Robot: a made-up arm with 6 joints.
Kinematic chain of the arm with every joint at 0, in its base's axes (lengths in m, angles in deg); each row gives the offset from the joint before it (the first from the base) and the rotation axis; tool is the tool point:
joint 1: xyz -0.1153 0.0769 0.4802 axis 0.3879 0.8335 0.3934
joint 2: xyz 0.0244 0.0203 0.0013 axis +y
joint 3: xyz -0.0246 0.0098 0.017 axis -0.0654 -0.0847 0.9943
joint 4: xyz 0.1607 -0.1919 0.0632 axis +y
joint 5: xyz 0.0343 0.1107 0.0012 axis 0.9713 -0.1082 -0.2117
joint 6: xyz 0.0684 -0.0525 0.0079 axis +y
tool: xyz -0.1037 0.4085 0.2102
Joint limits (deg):
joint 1: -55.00..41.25
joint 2: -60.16..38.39
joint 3: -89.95..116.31
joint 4: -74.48..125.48
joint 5: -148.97..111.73
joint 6: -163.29..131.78
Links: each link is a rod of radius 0.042 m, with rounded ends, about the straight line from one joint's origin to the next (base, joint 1, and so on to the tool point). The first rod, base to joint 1, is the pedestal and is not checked.
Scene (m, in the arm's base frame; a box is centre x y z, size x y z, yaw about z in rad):
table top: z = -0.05
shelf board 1: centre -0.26 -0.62 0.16 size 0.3 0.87 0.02 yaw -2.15
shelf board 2: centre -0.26 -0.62 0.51 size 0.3 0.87 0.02 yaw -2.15
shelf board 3: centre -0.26 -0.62 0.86 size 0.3 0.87 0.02 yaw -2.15
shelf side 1: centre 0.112 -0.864 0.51 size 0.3 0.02 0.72 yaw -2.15
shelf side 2: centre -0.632 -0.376 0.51 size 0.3 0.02 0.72 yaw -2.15
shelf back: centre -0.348 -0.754 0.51 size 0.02 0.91 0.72 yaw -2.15
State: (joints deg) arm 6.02 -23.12 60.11 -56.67 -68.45 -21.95
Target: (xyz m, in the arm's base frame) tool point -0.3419 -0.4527 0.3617
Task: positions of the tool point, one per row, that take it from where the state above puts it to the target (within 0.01 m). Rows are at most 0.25 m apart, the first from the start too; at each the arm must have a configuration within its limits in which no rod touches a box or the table.
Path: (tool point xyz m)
1: 0.0325 0.4429 0.3347
2: 0.1540 0.4105 0.3706
3: 0.2666 0.3281 0.4061
4: 0.3494 0.1980 0.4367
5: 0.3823 0.0322 0.4577
6: 0.3503 -0.1478 0.4651
7: 0.2481 -0.3137 0.4568
8: 0.0835 -0.4352 0.4335
9: -0.1234 -0.4866 0.3994
10: -0.3419 -0.4527 0.3617

